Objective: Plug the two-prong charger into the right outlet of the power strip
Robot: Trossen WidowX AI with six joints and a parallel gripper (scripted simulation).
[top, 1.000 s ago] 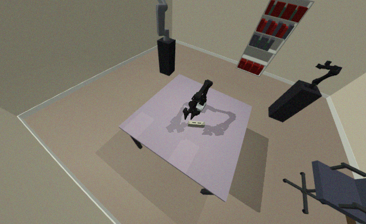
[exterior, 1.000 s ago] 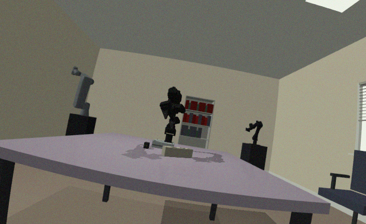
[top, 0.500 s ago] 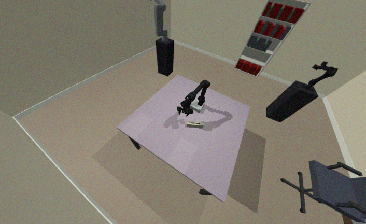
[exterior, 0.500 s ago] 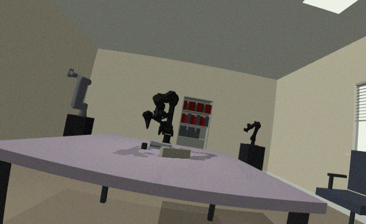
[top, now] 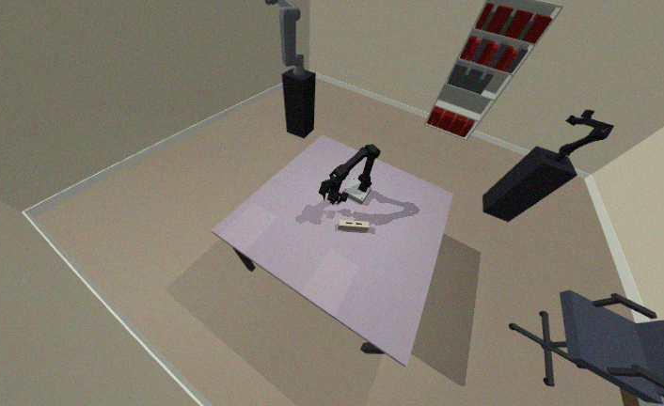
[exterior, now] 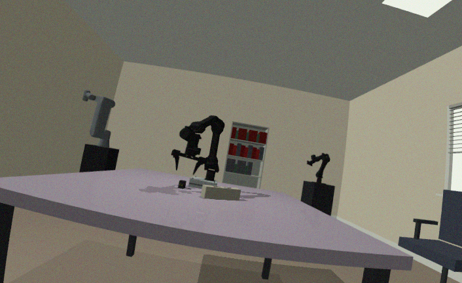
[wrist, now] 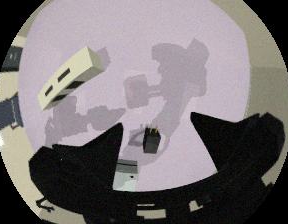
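Right now my gripper tip is 7 cm past the two-prong charger, 7 cm above it and 1 cm to the left of it.
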